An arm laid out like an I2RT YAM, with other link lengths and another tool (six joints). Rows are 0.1 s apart.
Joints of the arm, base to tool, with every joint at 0 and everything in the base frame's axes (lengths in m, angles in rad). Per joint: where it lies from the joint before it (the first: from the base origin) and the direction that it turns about. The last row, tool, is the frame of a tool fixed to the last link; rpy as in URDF.
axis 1: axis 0 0 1 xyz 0.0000 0.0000 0.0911
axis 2: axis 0 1 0 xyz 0.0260 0.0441 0.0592
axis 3: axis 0 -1 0 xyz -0.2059 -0.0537 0.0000
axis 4: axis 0 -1 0 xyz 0.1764 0.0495 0.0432
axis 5: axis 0 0 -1 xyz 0.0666 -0.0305 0.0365
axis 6: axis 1 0 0 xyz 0.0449 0.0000 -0.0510
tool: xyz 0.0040 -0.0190 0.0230 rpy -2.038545 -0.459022 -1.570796
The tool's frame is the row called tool.
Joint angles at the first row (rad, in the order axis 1, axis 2, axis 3, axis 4, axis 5, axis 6):
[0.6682, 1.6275, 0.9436, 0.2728, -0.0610, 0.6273]
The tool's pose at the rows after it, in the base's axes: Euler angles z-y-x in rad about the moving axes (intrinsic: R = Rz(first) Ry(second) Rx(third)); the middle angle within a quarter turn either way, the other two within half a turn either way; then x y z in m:
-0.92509 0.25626 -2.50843 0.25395 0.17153 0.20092
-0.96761 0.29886 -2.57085 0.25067 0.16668 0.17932
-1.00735 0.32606 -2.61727 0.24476 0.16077 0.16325
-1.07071 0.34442 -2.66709 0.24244 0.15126 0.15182
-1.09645 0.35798 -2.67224 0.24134 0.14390 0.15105
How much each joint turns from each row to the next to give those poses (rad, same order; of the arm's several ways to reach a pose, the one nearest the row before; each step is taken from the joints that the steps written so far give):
[-0.0293, 0.0505, -0.0491, 0.0538, -0.0601, 0.0582]
[-0.0062, 0.0384, -0.0538, 0.0384, -0.0031, 0.0476]
[-0.0030, 0.0185, -0.0582, 0.0383, 0.0045, 0.0369]
[-0.0199, 0.0122, -0.0354, 0.0063, 0.0107, 0.0337]
[-0.0200, -0.0182, -0.0245, 0.0045, -0.0045, 0.0139]

